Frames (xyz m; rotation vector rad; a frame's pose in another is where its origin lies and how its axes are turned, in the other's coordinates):
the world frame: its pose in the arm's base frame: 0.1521 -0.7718 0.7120 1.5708 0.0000 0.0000
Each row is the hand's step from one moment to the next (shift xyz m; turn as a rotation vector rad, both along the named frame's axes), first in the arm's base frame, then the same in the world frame.
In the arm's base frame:
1: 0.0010 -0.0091 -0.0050 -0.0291 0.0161 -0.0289
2: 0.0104 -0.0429 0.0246 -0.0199 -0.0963 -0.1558
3: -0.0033 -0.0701 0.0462 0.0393 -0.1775 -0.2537
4: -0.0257 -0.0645 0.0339 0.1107 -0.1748 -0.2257
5: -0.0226 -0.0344 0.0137 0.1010 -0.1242 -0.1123
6: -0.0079 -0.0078 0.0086 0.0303 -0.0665 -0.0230
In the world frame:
1: 0.0010 -0.0050 0.0091 -0.0291 -0.0289 -0.0161
2: 0.0104 0.0246 0.0429 -0.0199 -0.1558 0.0963
3: -0.0033 0.0462 0.0701 0.0393 -0.2537 0.1775
4: -0.0257 0.0339 0.0645 0.1107 -0.2257 0.1748
5: -0.0226 0.0137 0.0344 0.1010 -0.1123 0.1242
6: -0.0079 0.0086 0.0078 0.0303 -0.0230 0.0665

